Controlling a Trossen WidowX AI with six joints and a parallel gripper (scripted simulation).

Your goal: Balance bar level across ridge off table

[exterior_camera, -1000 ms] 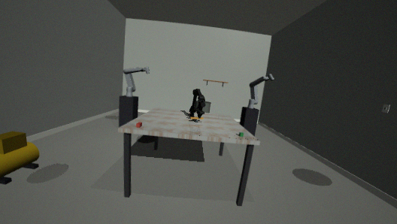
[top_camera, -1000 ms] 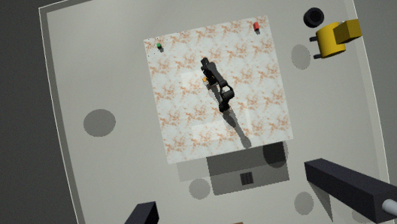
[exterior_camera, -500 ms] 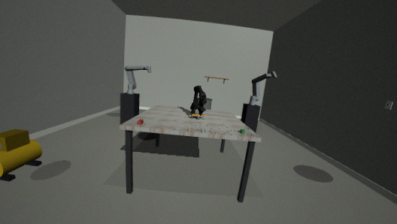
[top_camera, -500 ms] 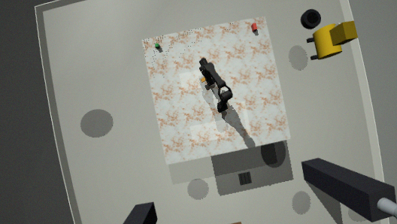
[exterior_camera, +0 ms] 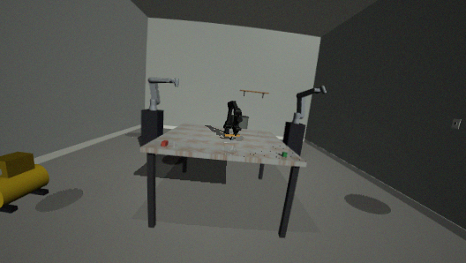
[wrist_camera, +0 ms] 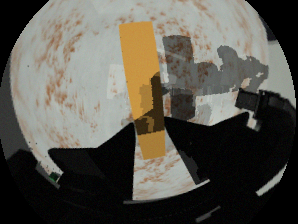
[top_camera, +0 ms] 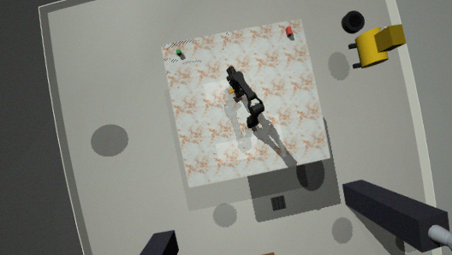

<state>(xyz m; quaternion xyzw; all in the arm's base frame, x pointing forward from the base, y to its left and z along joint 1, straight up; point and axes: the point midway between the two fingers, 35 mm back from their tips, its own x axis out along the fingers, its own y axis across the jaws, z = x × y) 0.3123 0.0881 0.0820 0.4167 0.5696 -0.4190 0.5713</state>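
Right now the orange bar is 3 cm to the right of my gripper tip and 1 cm ahead of it. The rest, counted from my gripper tip: small green cube (43 cm ahead, 41 cm to the left, 3 cm below); small red cube (59 cm to the right, 43 cm ahead, 3 cm below).
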